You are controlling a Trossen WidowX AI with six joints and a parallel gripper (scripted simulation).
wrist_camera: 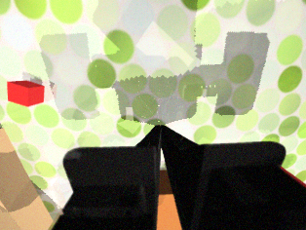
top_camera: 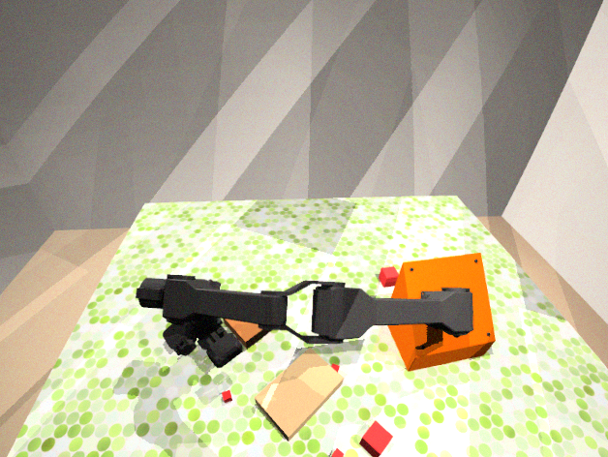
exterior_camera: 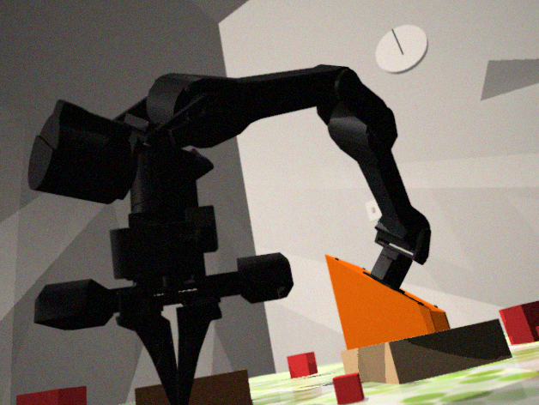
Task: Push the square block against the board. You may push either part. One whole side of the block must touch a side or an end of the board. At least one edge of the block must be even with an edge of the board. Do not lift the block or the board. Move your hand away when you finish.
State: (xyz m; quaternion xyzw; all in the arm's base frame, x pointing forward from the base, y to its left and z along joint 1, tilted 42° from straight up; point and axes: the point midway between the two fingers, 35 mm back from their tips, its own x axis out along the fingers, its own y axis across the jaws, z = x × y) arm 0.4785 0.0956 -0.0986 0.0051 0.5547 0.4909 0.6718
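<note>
The tan board is 200 mm behind my gripper tip, 110 mm to the left of it and 10 mm above it. Also, from my gripper tip: orange-brown square block (80 mm behind, 70 mm to the right, 10 mm above).
</note>
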